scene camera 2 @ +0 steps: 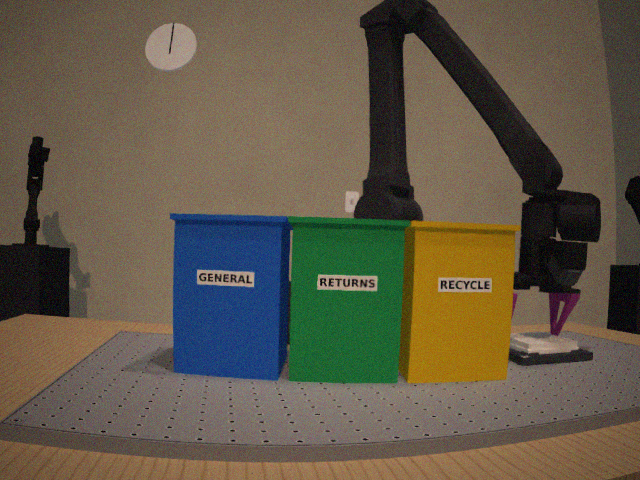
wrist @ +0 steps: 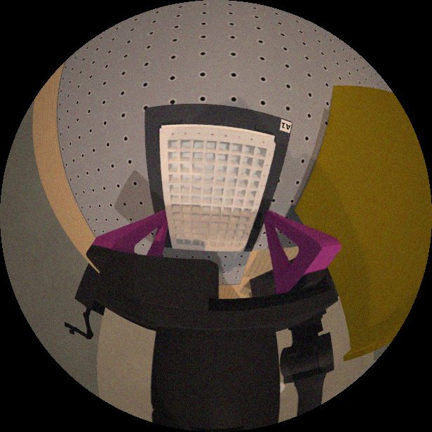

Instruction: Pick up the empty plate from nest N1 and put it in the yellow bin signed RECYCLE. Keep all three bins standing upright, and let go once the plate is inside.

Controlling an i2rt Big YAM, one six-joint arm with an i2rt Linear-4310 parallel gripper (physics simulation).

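Places are measured from the arm's base along level axes (x ahead, y left, z up), in metres.
Pixels of known places: gripper, fingertip midpoint: (scene camera 2: 529, 339).
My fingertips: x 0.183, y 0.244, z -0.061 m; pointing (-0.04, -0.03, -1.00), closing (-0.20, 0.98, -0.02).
Observation:
Ahead of a thing's pixels: the offset from my fingertips to its top centre. "*": to the spot under its first point. Level surfaces: height alone.
The white plate {0.013 m ahead, 0.007 m left, 0.004 m up} (scene camera 2: 545, 343) (wrist: 215, 172), a grid of small square wells, lies flat in a dark nest {* 0.090 m ahead, 0.049 m left, 0.014 m down} (scene camera 2: 578, 356) (wrist: 215, 113) right of the bins; the small tag at the nest's corner seems to read A1, upside down. The yellow bin {0.098 m ahead, 0.153 m right, 0.158 m up} (scene camera 2: 457, 330) (wrist: 372, 200) signed RECYCLE stands upright beside the nest; its inside is hidden. My gripper (scene camera 2: 534, 326) (wrist: 216, 215) is open and empty, pointing down low over the plate. Its magenta fingers appear on either side of the plate in the wrist view. One finger is partly hidden behind the yellow bin in the scene view.
The green RETURNS bin {0.103 m ahead, 0.285 m right, 0.158 m up} (scene camera 2: 346, 330) stands upright directly beside the yellow one, and the blue GENERAL bin {0.108 m ahead, 0.417 m right, 0.158 m up} (scene camera 2: 226, 330) stands upright beyond it. All stand on the grey perforated board {0.022 m down} (scene camera 2: 258, 413) (wrist: 217, 37). The yellow bin's wall rises close beside my gripper.

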